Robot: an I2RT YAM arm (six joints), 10 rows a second.
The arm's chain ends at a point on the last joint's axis. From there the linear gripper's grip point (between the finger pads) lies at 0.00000 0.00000 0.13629 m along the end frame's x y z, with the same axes.
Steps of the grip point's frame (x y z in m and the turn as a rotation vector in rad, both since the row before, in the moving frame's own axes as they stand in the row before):
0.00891 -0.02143 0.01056 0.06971 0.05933 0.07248
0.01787 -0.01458 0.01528 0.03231 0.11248 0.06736
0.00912 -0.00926 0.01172 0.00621 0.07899 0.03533
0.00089 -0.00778 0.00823 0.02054 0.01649 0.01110
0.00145 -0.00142 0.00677 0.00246 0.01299 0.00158
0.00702 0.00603 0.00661 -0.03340 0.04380 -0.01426
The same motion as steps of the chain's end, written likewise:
0.00050 -0.01224 0.01113 0.06971 0.05933 0.07248
0.00244 -0.01071 0.01621 0.03231 0.11248 0.06736
-0.00165 -0.00860 0.01215 0.00621 0.07899 0.03533
-0.00137 -0.00499 0.00828 0.02054 0.01649 0.01110
-0.00032 -0.00109 0.00678 0.00246 0.01299 0.00158
0.00102 0.00152 0.00682 -0.03340 0.04380 -0.01426

